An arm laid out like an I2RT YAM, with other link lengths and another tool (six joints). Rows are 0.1 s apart.
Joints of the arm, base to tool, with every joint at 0 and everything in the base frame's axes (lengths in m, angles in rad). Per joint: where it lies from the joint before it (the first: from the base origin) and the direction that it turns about. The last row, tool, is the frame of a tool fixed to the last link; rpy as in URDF.
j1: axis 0 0 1 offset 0.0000 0.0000 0.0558
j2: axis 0 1 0 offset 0.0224 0.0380 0.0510
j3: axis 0 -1 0 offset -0.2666 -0.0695 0.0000
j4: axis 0 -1 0 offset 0.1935 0.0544 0.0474
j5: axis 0 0 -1 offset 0.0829 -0.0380 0.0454
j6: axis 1 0 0 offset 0.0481 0.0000 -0.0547
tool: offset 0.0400 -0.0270 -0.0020 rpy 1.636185 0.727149 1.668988
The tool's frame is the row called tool.
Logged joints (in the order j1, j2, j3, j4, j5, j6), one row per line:
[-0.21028, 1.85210, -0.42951, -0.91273, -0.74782, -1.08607]
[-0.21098, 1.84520, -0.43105, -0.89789, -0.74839, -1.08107]
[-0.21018, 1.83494, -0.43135, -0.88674, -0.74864, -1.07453]
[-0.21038, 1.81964, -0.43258, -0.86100, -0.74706, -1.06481]
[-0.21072, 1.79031, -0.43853, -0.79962, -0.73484, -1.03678]
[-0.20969, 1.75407, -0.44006, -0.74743, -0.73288, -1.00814]
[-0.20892, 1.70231, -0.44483, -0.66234, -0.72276, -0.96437]
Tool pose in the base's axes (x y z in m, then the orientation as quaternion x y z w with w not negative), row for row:
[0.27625, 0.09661, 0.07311, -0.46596, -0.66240, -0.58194, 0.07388]
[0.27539, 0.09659, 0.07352, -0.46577, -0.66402, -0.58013, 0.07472]
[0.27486, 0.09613, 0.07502, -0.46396, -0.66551, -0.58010, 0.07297]
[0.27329, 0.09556, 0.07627, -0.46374, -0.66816, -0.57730, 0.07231]
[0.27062, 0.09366, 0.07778, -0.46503, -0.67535, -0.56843, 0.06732]
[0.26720, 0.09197, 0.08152, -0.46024, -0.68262, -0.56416, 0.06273]
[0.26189, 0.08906, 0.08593, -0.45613, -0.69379, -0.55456, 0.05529]
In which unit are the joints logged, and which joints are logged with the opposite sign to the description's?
The joints are logged in radians. Opposite sign: j1, j3, j4, j6.
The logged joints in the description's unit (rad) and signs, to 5 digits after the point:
[0.21028, 1.85210, 0.42951, 0.91273, -0.74782, 1.08607]
[0.21098, 1.84520, 0.43105, 0.89789, -0.74839, 1.08107]
[0.21018, 1.83494, 0.43135, 0.88674, -0.74864, 1.07453]
[0.21038, 1.81964, 0.43258, 0.86100, -0.74706, 1.06481]
[0.21072, 1.79031, 0.43853, 0.79962, -0.73484, 1.03678]
[0.20969, 1.75407, 0.44006, 0.74743, -0.73288, 1.00814]
[0.20892, 1.70231, 0.44483, 0.66234, -0.72276, 0.96437]

